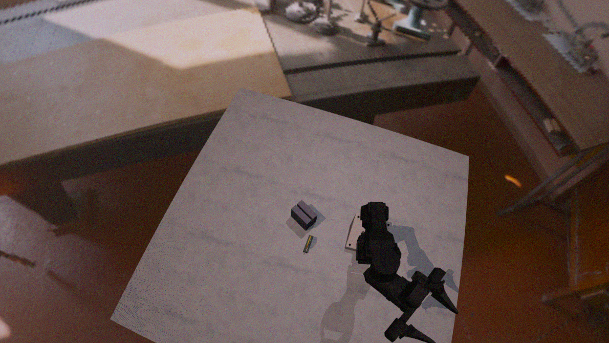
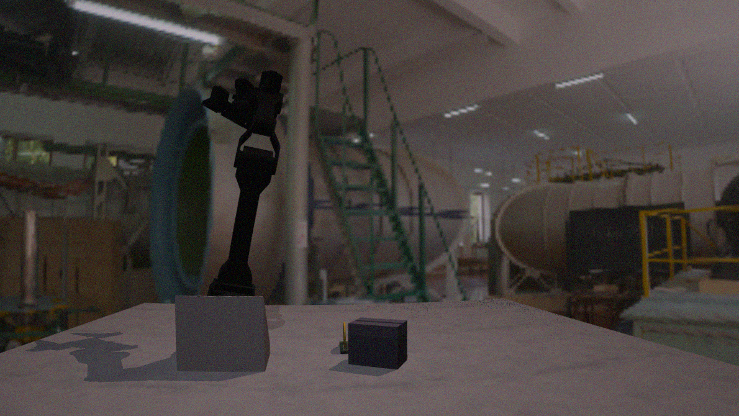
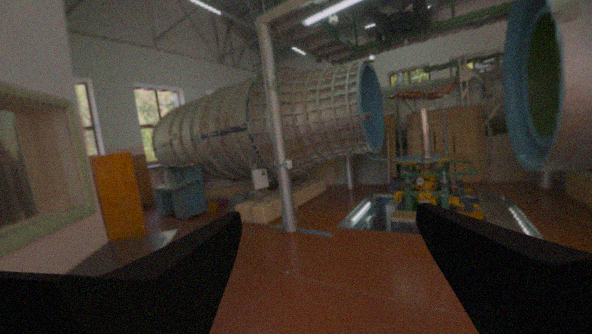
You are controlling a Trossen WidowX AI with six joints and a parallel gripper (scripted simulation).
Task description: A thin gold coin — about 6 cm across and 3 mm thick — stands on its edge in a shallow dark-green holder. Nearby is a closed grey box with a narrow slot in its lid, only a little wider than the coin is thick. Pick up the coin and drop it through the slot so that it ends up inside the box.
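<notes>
Now: the coin 57 cm below my gripper tip, 37 cm ahead of it and 28 cm to the right of it.
</notes>
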